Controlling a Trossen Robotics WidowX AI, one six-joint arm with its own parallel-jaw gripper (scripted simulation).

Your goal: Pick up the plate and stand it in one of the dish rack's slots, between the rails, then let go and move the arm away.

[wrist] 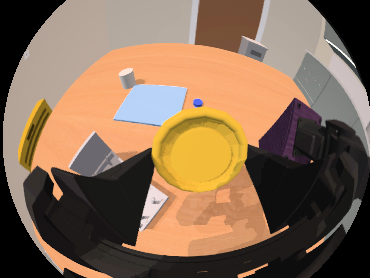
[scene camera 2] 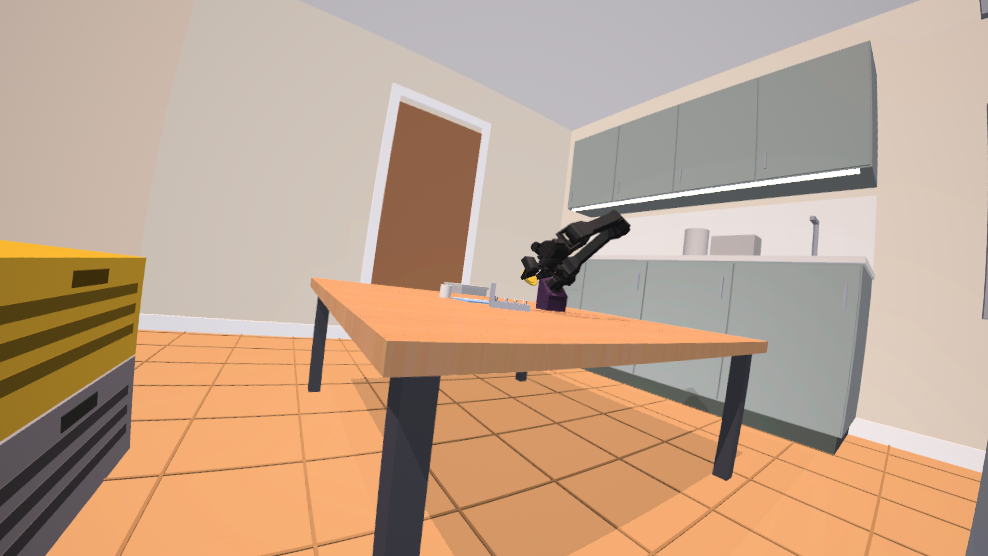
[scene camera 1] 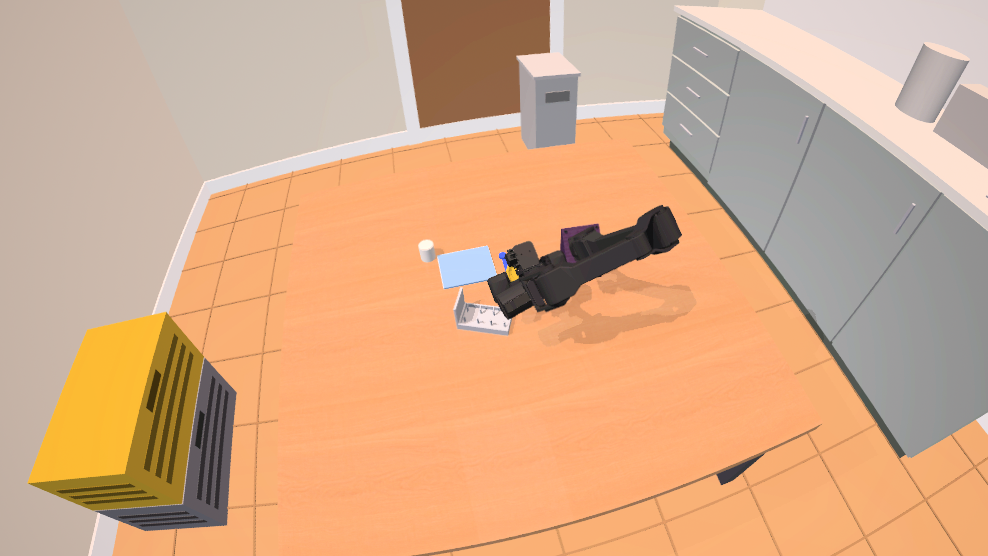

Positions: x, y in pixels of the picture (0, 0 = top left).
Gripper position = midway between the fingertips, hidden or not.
My gripper (scene camera 1: 519, 271) holds a yellow plate (wrist: 201, 149).
